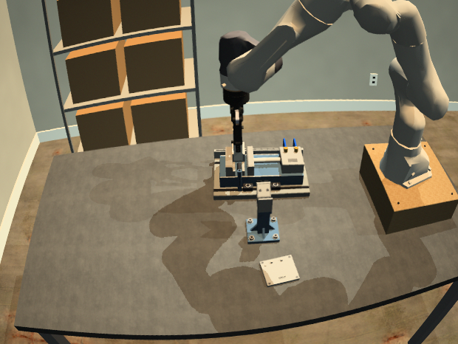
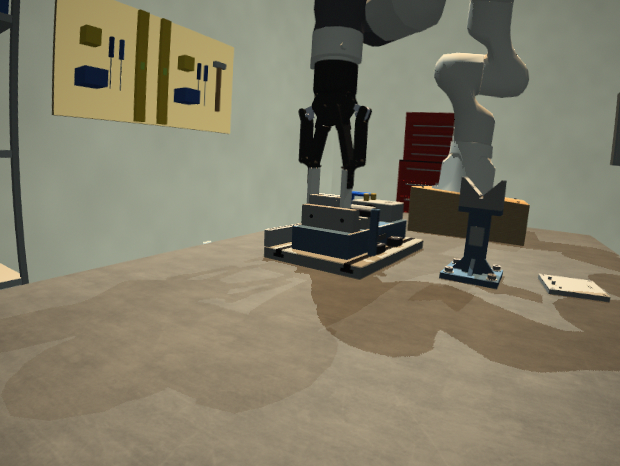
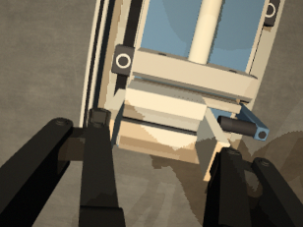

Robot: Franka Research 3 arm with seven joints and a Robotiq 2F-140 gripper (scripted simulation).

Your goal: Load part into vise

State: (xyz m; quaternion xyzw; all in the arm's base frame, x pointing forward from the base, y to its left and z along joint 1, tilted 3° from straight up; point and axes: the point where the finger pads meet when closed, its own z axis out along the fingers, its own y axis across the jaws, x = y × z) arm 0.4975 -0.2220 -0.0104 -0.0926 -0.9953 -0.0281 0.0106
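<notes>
The part is 2 cm below my hand. The rest, counted from my hand: fixed jaw: 3 cm ahead, 1 cm to the left, 5 cm below; then moving jaw: 3 cm behind, 3 cm to the left, 5 cm below; then work stop rod: 1 cm ahead, 7 cm to the left, 3 cm below.
</notes>
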